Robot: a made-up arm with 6 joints.
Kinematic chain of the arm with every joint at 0, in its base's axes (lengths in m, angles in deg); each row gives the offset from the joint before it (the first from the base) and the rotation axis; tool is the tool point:
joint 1: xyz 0 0 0.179 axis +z
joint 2: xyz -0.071 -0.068 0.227 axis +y
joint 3: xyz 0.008 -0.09 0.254 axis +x
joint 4: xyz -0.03 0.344 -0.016 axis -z
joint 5: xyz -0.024 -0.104 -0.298 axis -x
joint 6: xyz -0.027 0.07 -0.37 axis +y
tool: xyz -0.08 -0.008 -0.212
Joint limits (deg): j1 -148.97..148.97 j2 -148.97..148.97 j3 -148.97..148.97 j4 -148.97..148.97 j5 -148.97..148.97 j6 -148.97..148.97
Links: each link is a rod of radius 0.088 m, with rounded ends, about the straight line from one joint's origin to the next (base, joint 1, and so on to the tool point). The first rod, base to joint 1, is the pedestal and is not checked.
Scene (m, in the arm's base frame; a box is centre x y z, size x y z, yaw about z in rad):
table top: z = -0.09
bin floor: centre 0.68 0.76 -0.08 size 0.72 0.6 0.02 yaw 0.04
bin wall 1: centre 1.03 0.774 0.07 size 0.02 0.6 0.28 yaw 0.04
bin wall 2: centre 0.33 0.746 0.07 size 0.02 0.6 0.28 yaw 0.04
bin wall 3: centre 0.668 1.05 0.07 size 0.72 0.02 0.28 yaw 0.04
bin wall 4: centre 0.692 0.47 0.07 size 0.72 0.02 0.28 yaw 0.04
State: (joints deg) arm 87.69 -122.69 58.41 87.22 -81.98 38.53
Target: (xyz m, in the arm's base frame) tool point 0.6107 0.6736 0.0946
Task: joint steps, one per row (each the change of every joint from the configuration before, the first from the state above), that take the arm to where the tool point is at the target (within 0.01 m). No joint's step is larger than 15 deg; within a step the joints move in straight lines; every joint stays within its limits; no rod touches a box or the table.
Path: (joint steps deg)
1: 5.11 -2.19 -13.70 5.15 4.79 -10.04
2: 5.10 -2.19 -13.71 5.14 4.78 -10.03
3: 5.11 -2.19 -13.70 5.15 4.79 -10.04
4: 5.11 -2.19 -13.70 5.14 4.79 -10.04
5: 5.10 -2.19 -13.70 5.15 4.78 -10.03
6: 5.11 -2.19 -13.71 5.15 4.79 -10.04
7: 5.11 -2.19 -13.70 5.14 4.79 -10.04
8: 5.10 -2.19 -13.70 5.15 4.78 -10.04
9: 5.11 -2.19 -13.70 5.14 4.79 -10.03
10: 5.11 -2.19 -13.71 5.15 4.78 -10.04
11: 5.10 -2.19 -13.70 5.14 4.79 -10.04
12: 5.11 -2.19 -13.70 5.15 4.79 -10.03

